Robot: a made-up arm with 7 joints. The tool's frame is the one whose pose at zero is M. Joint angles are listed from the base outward.
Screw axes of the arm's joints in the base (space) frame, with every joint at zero. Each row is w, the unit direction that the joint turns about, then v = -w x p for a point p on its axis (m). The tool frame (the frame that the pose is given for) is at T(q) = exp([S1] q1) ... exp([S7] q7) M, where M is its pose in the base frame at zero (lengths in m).
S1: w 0 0 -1 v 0.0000 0.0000 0.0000
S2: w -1 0 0 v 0.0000 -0.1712 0.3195
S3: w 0 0 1 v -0.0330 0.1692 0.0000
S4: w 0 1 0 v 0.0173 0.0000 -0.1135
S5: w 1 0 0 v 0.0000 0.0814 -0.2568
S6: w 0 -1 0 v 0.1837 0.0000 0.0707
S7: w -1 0 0 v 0.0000 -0.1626 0.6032
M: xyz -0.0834 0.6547 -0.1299 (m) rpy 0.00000 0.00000 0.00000 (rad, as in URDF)
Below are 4 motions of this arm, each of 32 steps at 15 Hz.
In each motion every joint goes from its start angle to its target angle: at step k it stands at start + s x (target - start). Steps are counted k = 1, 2, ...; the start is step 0. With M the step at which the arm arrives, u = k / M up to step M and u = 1 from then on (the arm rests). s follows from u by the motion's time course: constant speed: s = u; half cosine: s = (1 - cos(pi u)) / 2; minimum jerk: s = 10 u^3 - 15 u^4 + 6 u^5.
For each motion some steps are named. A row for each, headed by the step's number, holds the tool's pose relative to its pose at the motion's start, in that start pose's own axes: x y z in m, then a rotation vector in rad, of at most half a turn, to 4 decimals.
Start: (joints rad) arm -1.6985 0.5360 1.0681 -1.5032 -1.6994 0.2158 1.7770
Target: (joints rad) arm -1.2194 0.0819 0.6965 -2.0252 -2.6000 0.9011 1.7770
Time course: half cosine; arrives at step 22
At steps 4, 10, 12, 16, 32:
4: 0.0063 -0.0104 0.0336 -0.1420 0.0240 -0.0024
10: 0.0320 -0.0249 0.1787 -0.7814 -0.0057 -0.0123
12: 0.0390 -0.0182 0.2330 -1.0370 -0.0791 -0.0079
16: 0.0437 0.0061 0.3202 -1.4692 -0.2932 0.0308
32: 0.0406 0.0274 0.3707 -1.7283 -0.4894 0.0906

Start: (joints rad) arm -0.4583 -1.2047 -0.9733 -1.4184 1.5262 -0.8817 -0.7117
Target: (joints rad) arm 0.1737 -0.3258 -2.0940 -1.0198 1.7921 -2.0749 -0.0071
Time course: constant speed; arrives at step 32
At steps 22, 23, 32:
22: 0.2303 -0.4555 0.3022 -1.0938 0.0155 -0.6625
23: 0.2378 -0.4579 0.3222 -1.1307 0.0050 -0.6926
32: 0.2846 -0.4194 0.4766 -1.4114 -0.1156 -0.9546

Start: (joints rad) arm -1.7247 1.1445 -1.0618 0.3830 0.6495 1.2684 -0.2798
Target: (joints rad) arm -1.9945 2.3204 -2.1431 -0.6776 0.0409 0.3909 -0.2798
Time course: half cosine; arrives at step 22
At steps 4, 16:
4: 0.0482 0.0333 0.0276 0.0203 -0.1014 0.0860
16: 0.5121 0.2402 0.4930 -0.2024 -1.2673 0.3969

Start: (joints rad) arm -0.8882 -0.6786 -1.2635 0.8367 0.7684 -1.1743 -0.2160
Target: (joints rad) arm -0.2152 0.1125 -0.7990 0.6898 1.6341 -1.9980 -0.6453
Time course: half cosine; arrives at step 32
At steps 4, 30, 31, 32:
4: -0.0344 0.0030 -0.0137 0.0034 0.0157 0.0444
30: -0.5074 -0.3798 -0.3457 -0.3165 0.4117 0.6385
31: -0.5077 -0.3834 -0.3476 -0.3204 0.4134 0.6385
32: -0.5078 -0.3846 -0.3483 -0.3217 0.4139 0.6385

